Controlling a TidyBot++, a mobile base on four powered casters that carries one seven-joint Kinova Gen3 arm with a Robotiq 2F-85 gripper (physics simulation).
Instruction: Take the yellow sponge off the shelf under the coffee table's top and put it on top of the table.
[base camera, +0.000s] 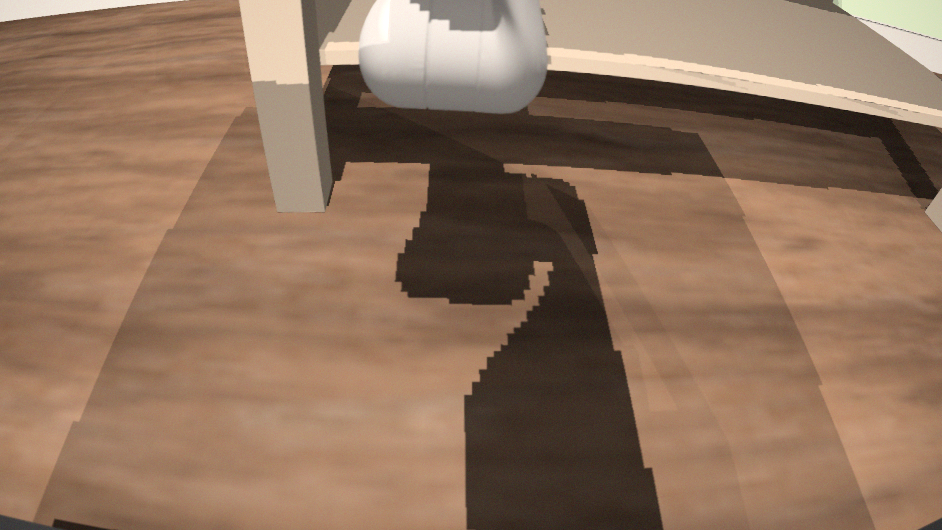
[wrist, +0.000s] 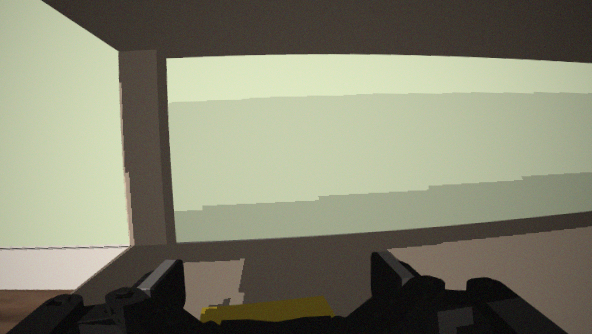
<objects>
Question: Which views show the coffee table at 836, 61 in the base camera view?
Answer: The base camera view and the wrist view: all of them.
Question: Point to my gripper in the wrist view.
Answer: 278, 277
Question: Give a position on a coffee table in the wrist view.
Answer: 536, 257
</objects>
